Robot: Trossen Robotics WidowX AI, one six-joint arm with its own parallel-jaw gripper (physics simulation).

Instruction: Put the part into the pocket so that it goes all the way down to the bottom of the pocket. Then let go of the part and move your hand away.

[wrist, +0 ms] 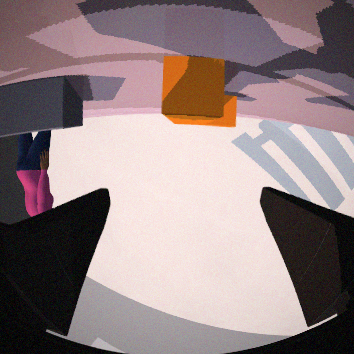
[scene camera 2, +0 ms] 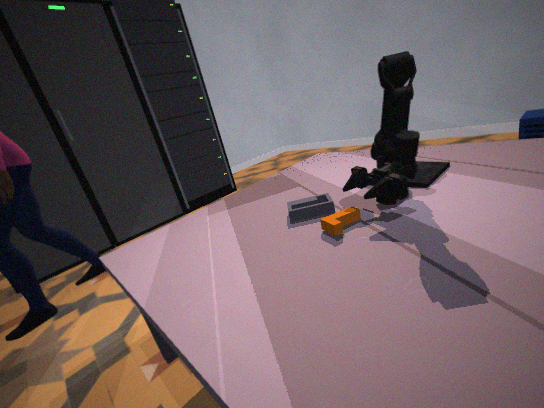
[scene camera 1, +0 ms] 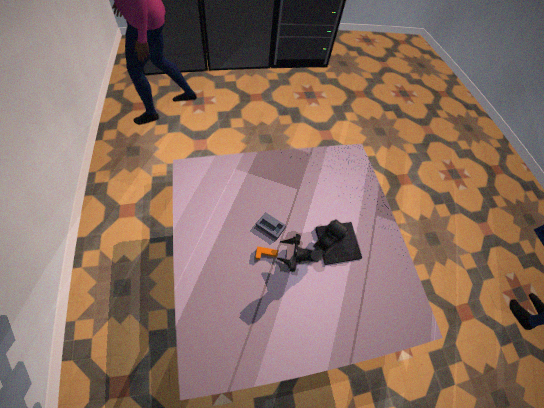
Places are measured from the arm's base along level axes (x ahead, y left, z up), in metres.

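Pixels of known places: gripper, between the fingertips: (wrist: pixel 186 195) (scene camera 2: pixel 353 193) (scene camera 1: pixel 278 249); arm's base, origin of its link: (scene camera 1: pixel 330 234).
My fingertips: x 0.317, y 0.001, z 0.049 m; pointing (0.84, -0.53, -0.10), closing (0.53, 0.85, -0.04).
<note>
For each thing: its top centre in the pictures, then the offset to it from my fingertips. Level surfaces: height alone.
- orange L-shaped part, centre of its top: (wrist: pixel 208 125) (scene camera 2: pixel 343 214) (scene camera 1: pixel 267 253) dx +0.055, dy -0.012, dz -0.037 m
- grey block, centre of its top: (wrist: pixel 36 130) (scene camera 2: pixel 308 201) (scene camera 1: pixel 271 224) dx -0.025, dy -0.159, dz -0.036 m
- pink table, height of its surface: dz -0.072 m
An orange L-shaped part (scene camera 1: pixel 267 251) (scene camera 2: pixel 341 220) (wrist: pixel 200 90) is outside the pocket, low over or on the tabletop and roughly level. A shadow shows under its far end from the arm; I cannot tell whether it touches the surface. The grey block (scene camera 1: pixel 264 231) (scene camera 2: pixel 311 215) (wrist: pixel 32 105) stands beside it, and its pocket opens upward with no part in it. My gripper (scene camera 1: pixel 280 251) (scene camera 2: pixel 356 193) (wrist: pixel 186 195) is wide open with nothing between the fingers. Its fingertips are close to the part's near end, on the arm's side and a little higher.
The arm's black base plate (scene camera 1: pixel 345 252) (scene camera 2: pixel 432 175) stands on the pink table (scene camera 1: pixel 215 325) (scene camera 2: pixel 250 325), behind the gripper. The grey block is on the left of the part in the wrist view. A person in pink (scene camera 1: pixel 145 20) and dark cabinets (scene camera 1: pixel 240 35) (scene camera 2: pixel 75 125) are beyond the table.
</note>
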